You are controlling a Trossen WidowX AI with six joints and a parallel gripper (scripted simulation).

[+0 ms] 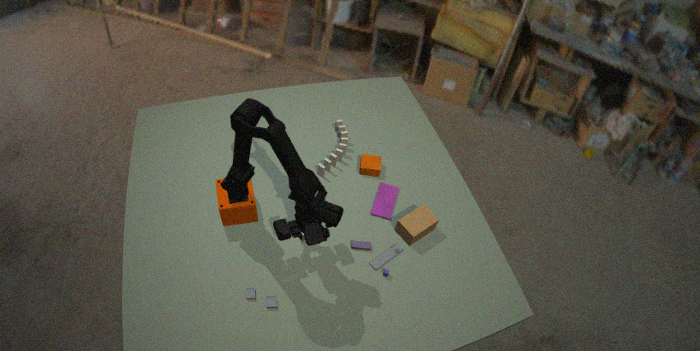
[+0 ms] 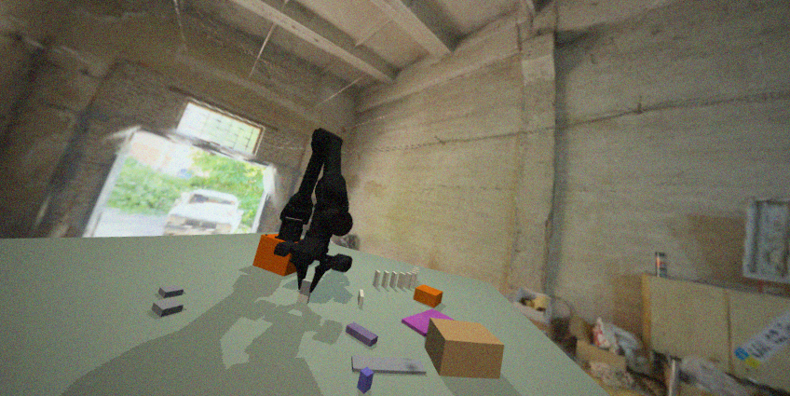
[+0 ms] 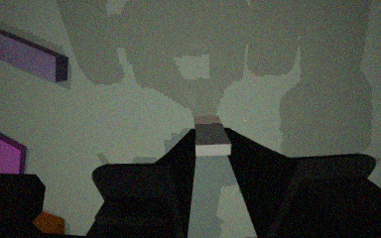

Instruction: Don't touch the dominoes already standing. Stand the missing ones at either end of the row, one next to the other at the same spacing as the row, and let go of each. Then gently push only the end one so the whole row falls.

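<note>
My gripper tip is 31 cm short of the magenta slab, 9 cm to the right of it and 2 cm above it. Also, from my gripper tip: grey slab 24 cm ahead, 12 cm to the right, 2 cm below; tan box 37 cm ahead, 5 cm to the right; tiny purple cube 21 cm ahead, 19 cm to the right, 2 cm below.
</note>
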